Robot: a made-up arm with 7 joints. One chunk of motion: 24 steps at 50 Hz.
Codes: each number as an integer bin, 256 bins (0 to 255) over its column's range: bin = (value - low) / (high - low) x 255, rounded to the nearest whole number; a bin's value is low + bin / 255 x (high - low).
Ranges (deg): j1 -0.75..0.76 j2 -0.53..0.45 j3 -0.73..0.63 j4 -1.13..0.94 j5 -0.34..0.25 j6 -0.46..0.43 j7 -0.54..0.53
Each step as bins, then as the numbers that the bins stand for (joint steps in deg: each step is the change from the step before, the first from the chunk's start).
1 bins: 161 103 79 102 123 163 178
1 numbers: 0.203 -0.134 -0.309 -0.302 -0.055 0.109 0.207
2 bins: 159 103 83 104 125 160 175
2 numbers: 0.192 -0.134 -0.287 -0.286 -0.051 0.098 0.194
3 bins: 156 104 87 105 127 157 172
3 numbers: 0.174 -0.130 -0.266 -0.278 -0.046 0.088 0.182
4 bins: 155 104 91 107 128 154 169
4 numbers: 0.168 -0.130 -0.245 -0.261 -0.044 0.077 0.169
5 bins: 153 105 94 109 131 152 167
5 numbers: 0.156 -0.126 -0.229 -0.245 -0.037 0.071 0.161
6 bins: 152 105 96 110 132 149 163
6 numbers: 0.150 -0.126 -0.218 -0.237 -0.035 0.060 0.144
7 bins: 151 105 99 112 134 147 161
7 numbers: 0.144 -0.126 -0.202 -0.221 -0.030 0.053 0.136
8 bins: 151 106 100 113 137 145 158
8 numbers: 0.144 -0.123 -0.197 -0.213 -0.023 0.046 0.123
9 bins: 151 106 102 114 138 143 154
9 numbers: 0.144 -0.123 -0.186 -0.205 -0.021 0.039 0.106
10 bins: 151 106 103 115 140 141 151
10 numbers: 0.144 -0.123 -0.181 -0.196 -0.016 0.032 0.094
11 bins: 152 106 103 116 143 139 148
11 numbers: 0.150 -0.123 -0.181 -0.188 -0.009 0.025 0.081
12 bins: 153 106 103 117 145 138 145
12 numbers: 0.156 -0.123 -0.181 -0.180 -0.005 0.022 0.068
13 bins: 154 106 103 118 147 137 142
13 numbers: 0.162 -0.123 -0.181 -0.172 0.000 0.018 0.056
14 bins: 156 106 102 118 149 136 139
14 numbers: 0.174 -0.123 -0.186 -0.172 0.005 0.015 0.043
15 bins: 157 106 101 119 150 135 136
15 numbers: 0.180 -0.123 -0.191 -0.164 0.007 0.011 0.031
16 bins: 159 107 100 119 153 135 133
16 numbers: 0.192 -0.119 -0.197 -0.164 0.014 0.011 0.018
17 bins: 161 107 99 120 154 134 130
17 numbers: 0.203 -0.119 -0.202 -0.156 0.016 0.008 0.005
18 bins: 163 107 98 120 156 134 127
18 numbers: 0.215 -0.119 -0.207 -0.156 0.021 0.008 -0.007
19 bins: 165 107 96 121 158 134 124
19 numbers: 0.227 -0.119 -0.218 -0.148 0.026 0.008 -0.020
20 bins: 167 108 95 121 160 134 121
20 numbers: 0.239 -0.115 -0.223 -0.148 0.030 0.008 -0.032
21 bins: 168 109 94 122 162 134 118
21 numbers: 0.245 -0.111 -0.229 -0.140 0.035 0.008 -0.045
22 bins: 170 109 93 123 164 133 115
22 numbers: 0.257 -0.111 -0.234 -0.132 0.039 0.004 -0.057
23 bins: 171 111 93 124 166 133 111
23 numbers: 0.263 -0.103 -0.234 -0.123 0.044 0.004 -0.074
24 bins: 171 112 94 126 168 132 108
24 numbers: 0.263 -0.100 -0.229 -0.107 0.049 0.001 -0.087
